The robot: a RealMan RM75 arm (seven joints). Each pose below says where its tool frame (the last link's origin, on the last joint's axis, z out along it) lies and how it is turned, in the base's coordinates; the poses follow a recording.
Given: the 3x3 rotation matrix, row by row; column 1 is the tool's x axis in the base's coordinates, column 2 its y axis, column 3 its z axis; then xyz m. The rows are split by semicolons.
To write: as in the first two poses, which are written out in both.
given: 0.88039, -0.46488, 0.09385; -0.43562, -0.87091, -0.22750; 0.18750, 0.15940, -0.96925; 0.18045, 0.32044, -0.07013
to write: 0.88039, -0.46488, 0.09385; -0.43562, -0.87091, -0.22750; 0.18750, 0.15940, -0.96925; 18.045, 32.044, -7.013
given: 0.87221, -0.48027, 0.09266; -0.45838, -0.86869, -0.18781; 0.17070, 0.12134, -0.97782; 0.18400, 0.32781, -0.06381
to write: 0.87221, -0.48027, 0.09266; -0.45838, -0.86869, -0.18781; 0.17070, 0.12134, -0.97782; 18.400, 32.781, -6.381
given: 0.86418, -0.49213, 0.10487; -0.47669, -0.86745, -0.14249; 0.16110, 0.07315, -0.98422; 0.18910, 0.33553, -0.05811
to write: 0.86418, -0.49213, 0.10487; -0.47669, -0.86745, -0.14249; 0.16110, 0.07315, -0.98422; 18.910, 33.553, -5.811
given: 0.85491, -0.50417, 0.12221; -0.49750, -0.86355, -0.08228; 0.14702, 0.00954, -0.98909; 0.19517, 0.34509, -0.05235
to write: 0.85491, -0.50417, 0.12221; -0.49750, -0.86355, -0.08228; 0.14702, 0.00954, -0.98909; 19.517, 34.509, -5.235
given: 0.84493, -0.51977, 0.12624; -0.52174, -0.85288, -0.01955; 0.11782, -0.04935, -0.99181; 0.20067, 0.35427, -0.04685
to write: 0.84493, -0.51977, 0.12624; -0.52174, -0.85288, -0.01955; 0.11782, -0.04935, -0.99181; 20.067, 35.427, -4.685
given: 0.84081, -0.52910, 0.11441; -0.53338, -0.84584, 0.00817; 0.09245, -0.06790, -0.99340; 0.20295, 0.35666, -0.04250
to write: 0.84081, -0.52910, 0.11441; -0.53338, -0.84584, 0.00817; 0.09245, -0.06790, -0.99340; 20.295, 35.666, -4.250
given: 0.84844, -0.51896, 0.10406; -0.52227, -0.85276, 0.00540; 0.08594, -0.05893, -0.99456; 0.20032, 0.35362, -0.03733
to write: 0.84844, -0.51896, 0.10406; -0.52227, -0.85276, 0.00540; 0.08594, -0.05893, -0.99456; 20.032, 35.362, -3.733
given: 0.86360, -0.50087, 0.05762; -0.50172, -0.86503, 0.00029; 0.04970, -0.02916, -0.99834; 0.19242, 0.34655, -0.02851
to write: 0.86360, -0.50087, 0.05762; -0.50172, -0.86503, 0.00029; 0.04970, -0.02916, -0.99834; 19.242, 34.655, -2.851
